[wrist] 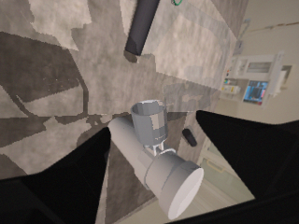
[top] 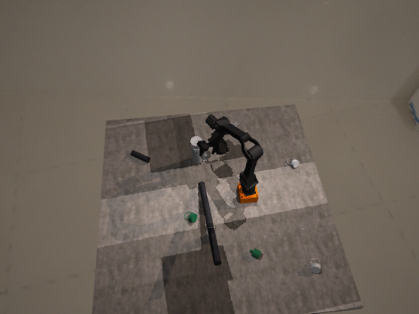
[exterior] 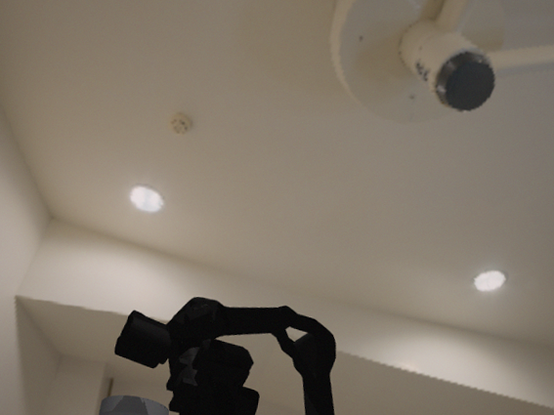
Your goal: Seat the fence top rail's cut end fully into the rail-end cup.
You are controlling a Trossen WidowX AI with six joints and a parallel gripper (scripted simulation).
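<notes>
Now: gripper tip 2 cm to the left of the pale rail-end cup, 2 cm short of it and 2 cm above it. From my gripper tip the other things lie so: short black cylinder 37 cm ahead, 20 cm to the right, 15 cm below.
</notes>
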